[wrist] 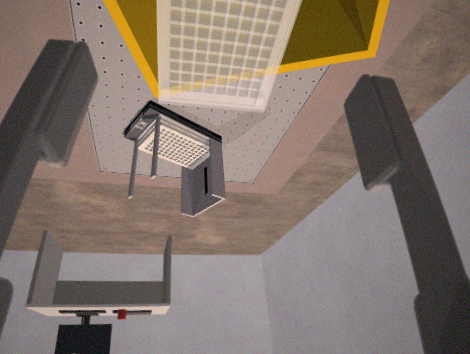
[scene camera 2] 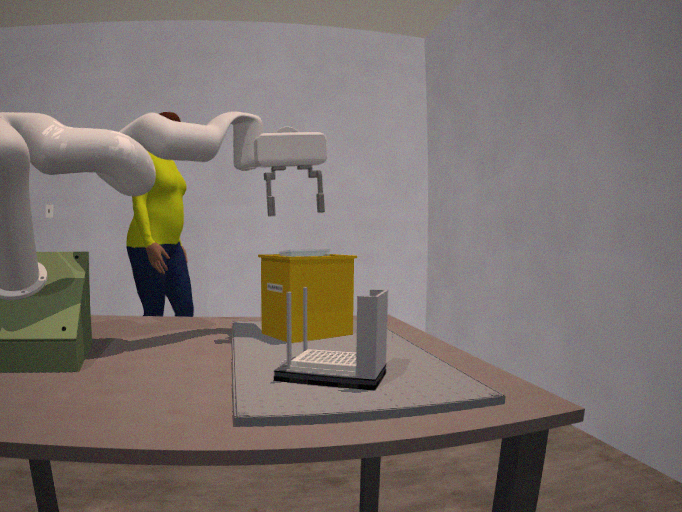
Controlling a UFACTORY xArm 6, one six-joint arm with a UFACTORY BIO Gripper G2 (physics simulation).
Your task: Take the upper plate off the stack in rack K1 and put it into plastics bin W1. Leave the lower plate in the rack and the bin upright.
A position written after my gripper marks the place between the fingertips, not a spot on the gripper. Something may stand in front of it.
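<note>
A yellow plastics bin (scene camera 2: 329,280) is there in what I see, and so is my gripper (scene camera 2: 296,214). The wrist view shows my gripper as well (wrist: 228,72).
</note>
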